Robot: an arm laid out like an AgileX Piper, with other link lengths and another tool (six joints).
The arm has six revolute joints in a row. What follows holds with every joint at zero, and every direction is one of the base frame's. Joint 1 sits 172.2 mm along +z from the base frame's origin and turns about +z. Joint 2 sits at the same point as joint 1 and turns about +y. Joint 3 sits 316.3 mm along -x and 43.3 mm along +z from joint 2 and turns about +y. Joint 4 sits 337.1 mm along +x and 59.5 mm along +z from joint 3 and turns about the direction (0.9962, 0, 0.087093). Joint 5 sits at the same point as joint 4 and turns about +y. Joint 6 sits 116 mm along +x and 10.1 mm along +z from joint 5 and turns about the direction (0.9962, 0, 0.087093). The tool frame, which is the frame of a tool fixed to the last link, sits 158.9 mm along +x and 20 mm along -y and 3.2 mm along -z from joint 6; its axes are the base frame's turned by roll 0.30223, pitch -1.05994 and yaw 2.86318 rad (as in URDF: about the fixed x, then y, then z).
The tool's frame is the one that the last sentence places.
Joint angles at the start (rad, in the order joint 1, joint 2, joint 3, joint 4, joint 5, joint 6):
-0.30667 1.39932 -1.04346 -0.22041 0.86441 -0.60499
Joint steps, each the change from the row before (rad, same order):
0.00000 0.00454 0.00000 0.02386 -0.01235 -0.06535
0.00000 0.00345 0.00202 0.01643 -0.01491 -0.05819
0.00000 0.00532 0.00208 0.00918 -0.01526 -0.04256
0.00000 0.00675 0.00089 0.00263 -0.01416 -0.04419
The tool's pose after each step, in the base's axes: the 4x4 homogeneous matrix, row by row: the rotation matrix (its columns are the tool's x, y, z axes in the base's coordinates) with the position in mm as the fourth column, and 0 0 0 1 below. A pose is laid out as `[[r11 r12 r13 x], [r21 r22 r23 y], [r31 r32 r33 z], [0 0 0 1]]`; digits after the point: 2 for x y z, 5 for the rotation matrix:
[[0.58361 0.48485 0.65140 405.62], [0.65048 -0.75932 -0.01761 -197.89], [0.48608 0.43399 -0.75853 188.80], [0 0 0 1]]
[[0.55120 0.52275 0.65032 410.81], [0.68305 -0.73033 0.00813 -195.42], [0.47919 0.43972 -0.75962 187.69], [0 0 0 1]]
[[0.52536 0.55018 0.64908 415.38], [0.70793 -0.70583 0.02529 -194.29], [0.47206 0.44621 -0.76030 186.09], [0 0 0 1]]
[[0.49802 0.58011 0.64455 419.79], [0.73626 -0.67557 0.03914 -194.44], [0.45815 0.45507 -0.76356 184.68], [0 0 0 1]]

